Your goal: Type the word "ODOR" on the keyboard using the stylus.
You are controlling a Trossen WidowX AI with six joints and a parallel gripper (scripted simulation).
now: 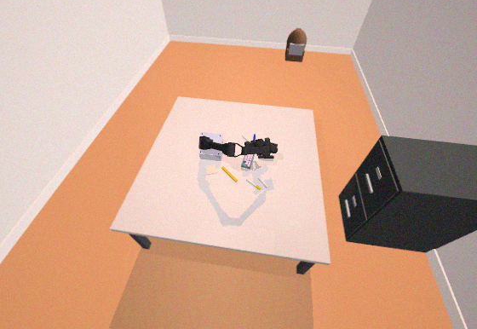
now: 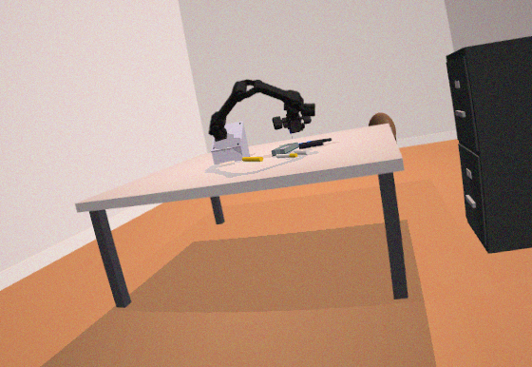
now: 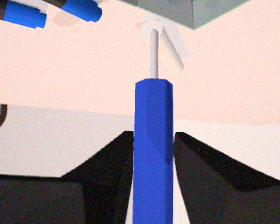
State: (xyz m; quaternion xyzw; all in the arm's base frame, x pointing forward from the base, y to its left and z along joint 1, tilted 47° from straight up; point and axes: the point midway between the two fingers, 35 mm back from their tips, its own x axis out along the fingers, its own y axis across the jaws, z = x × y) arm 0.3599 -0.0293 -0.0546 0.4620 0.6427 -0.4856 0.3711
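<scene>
My gripper tip is 90 mm short of the black marker, 90 mm above it and 80 mm to the left of it. The rest, counted from my gripper tip: notepad (310 mm behind, 200 mm to the right, 100 mm below); then blue stylus (10 mm below); then yellow pencil (240 mm to the right, 180 mm behind, 100 mm below).
</scene>
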